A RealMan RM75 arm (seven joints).
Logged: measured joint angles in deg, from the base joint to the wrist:
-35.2, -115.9, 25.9, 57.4, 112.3, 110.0, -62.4
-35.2, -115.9, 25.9, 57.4, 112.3, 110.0, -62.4
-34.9, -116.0, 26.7, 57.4, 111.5, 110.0, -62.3
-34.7, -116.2, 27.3, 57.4, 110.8, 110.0, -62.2
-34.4, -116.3, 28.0, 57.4, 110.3, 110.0, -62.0
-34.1, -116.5, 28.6, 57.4, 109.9, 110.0, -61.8
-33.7, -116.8, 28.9, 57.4, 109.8, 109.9, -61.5
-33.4, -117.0, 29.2, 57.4, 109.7, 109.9, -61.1
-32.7, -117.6, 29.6, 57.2, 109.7, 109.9, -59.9
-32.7, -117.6, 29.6, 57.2, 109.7, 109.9, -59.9
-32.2, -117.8, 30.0, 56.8, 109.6, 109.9, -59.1
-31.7, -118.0, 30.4, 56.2, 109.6, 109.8, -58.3
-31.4, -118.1, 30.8, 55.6, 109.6, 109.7, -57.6
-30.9, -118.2, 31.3, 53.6, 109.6, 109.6, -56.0
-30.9, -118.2, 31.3, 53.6, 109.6, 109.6, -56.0
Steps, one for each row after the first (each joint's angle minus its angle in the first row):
0.0, 0.0, 0.0, 0.0, 0.0, 0.0, 0.0
0.3, -0.1, 0.8, 0.0, -0.8, 0.0, 0.1
0.5, -0.3, 1.4, 0.0, -1.5, 0.0, 0.2
0.8, -0.4, 2.1, 0.0, -2.0, 0.0, 0.4
1.1, -0.6, 2.7, 0.0, -2.4, 0.0, 0.6
1.5, -0.9, 3.0, 0.0, -2.5, -0.1, 0.9
1.8, -1.1, 3.3, 0.0, -2.6, -0.1, 1.3
2.5, -1.7, 3.7, -0.2, -2.6, -0.1, 2.5
2.5, -1.7, 3.7, -0.2, -2.6, -0.1, 2.5
3.0, -1.9, 4.1, -0.6, -2.7, -0.1, 3.3
3.5, -2.1, 4.5, -1.2, -2.7, -0.2, 4.1
3.8, -2.2, 4.9, -1.8, -2.7, -0.3, 4.8
4.3, -2.3, 5.4, -3.8, -2.7, -0.4, 6.4
4.3, -2.3, 5.4, -3.8, -2.7, -0.4, 6.4

